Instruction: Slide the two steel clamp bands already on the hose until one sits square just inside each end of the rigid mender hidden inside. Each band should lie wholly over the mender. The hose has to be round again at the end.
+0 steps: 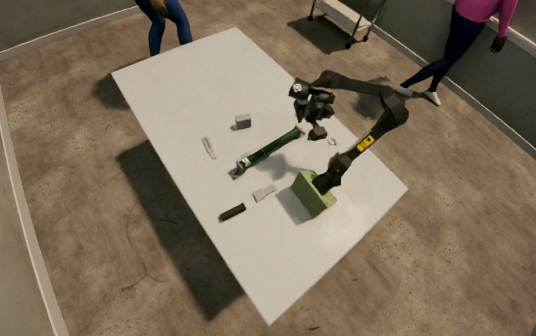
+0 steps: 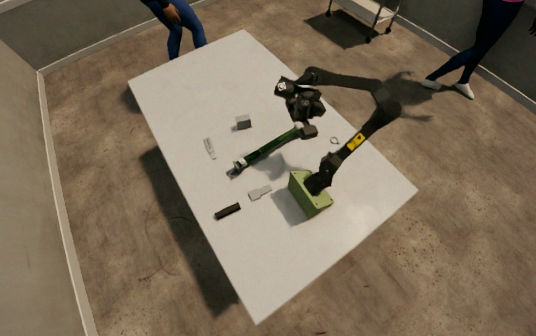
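The green hose [image 1: 272,146] [image 2: 270,144] lies straight across the middle of the table, its near end in a grey bracket [image 1: 234,173] [image 2: 231,173]. A pale, light-coloured piece [image 1: 245,162] [image 2: 241,162] shows around the hose near that end; I cannot tell whether it is a clamp band. Another pale piece shows at the far end, partly covered by the gripper. The mender is hidden inside the hose. My gripper [image 1: 308,125] [image 2: 299,122] is open and empty, with its fingers close to the hose's far end. I cannot tell whether they touch it.
A small ring [image 1: 332,142] [image 2: 334,141] lies right of the hose. A grey block [image 1: 243,121] [image 2: 243,121] and a slim silver tool [image 1: 209,147] [image 2: 209,148] lie left of it. A flat grey tool [image 1: 264,193] [image 2: 259,193] and black bar [image 1: 232,212] [image 2: 227,210] lie nearer the green arm base [image 1: 311,196] [image 2: 306,197].
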